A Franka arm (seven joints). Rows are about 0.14 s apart.
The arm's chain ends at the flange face. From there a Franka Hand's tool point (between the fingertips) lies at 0.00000 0.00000 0.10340 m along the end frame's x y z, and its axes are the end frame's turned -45 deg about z.
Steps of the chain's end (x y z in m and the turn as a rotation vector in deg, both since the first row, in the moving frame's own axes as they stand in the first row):
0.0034 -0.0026 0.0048 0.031 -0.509 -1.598
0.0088 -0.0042 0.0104 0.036 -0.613 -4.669
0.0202 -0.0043 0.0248 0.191 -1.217 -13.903
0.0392 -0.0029 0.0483 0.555 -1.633 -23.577
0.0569 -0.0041 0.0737 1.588 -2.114 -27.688
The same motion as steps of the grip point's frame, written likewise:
0.0036 -0.0001 0.0048 0.382 -0.338 -1.598
0.0084 0.0025 0.0104 0.459 -0.408 -4.669
0.0158 0.0096 0.0248 0.996 -0.725 -13.903
0.0279 0.0232 0.0483 1.547 -0.762 -23.577
0.0414 0.0330 0.0736 2.618 -0.372 -27.688

